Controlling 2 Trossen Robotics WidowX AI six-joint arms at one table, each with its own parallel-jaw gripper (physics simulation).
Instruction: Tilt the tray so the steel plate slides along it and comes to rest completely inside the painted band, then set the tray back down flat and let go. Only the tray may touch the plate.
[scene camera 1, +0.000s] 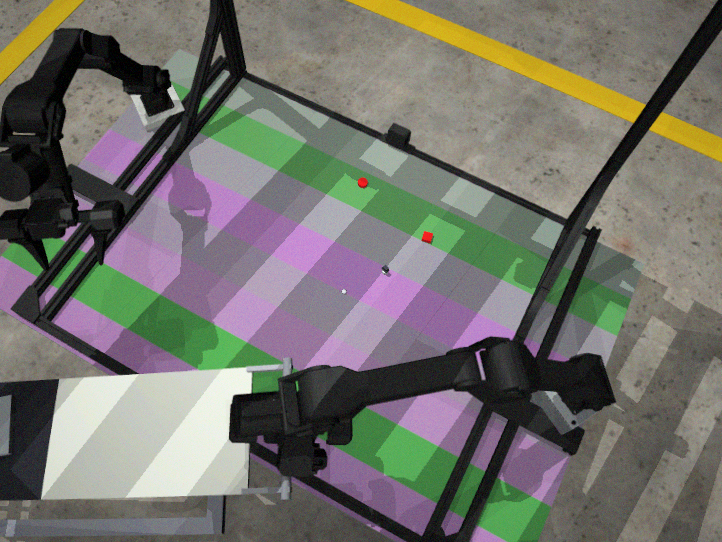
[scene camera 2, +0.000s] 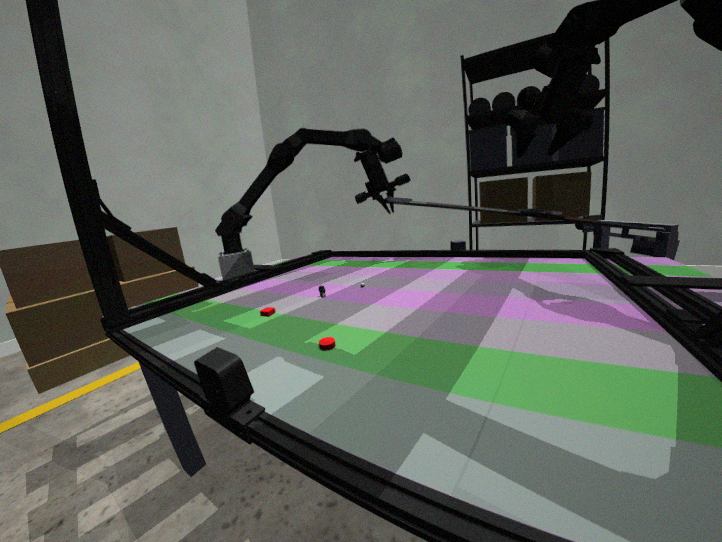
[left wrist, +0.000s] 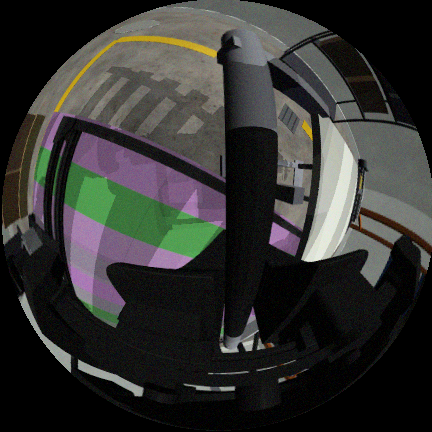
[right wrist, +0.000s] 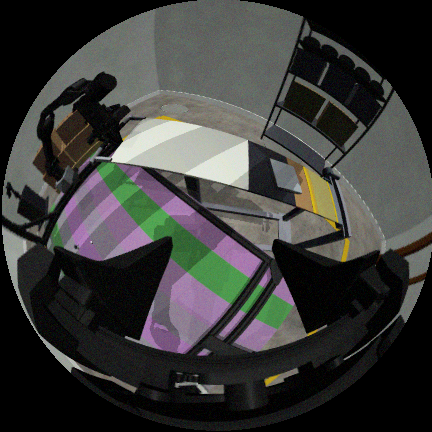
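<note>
The long white tray (scene camera 1: 171, 430) (right wrist: 181, 153) (left wrist: 334, 193) hangs beyond the table's edge. Its near end is raised, so it slopes down away from my left gripper (scene camera 1: 297, 430) (scene camera 2: 383, 203) (left wrist: 239, 282). That gripper is shut on the tray's grey handle bar (scene camera 1: 286, 371) (left wrist: 250, 120). In the right wrist view the grey steel plate (right wrist: 285, 175) lies near the tray's far end on a dark band, beside an orange strip. My right gripper (right wrist: 223, 243) (scene camera 2: 560, 137) is open and empty, high above the table and apart from the tray.
The table (scene camera 1: 251, 140) (scene camera 2: 531, 387) has a purple, green and grey plaid top in a black frame. On it lie a red disc (scene camera 1: 362, 182) (scene camera 2: 327, 342), a red cube (scene camera 1: 427, 237) (scene camera 2: 267, 311) and two tiny markers. A shelf rack (scene camera 2: 504, 58) stands behind.
</note>
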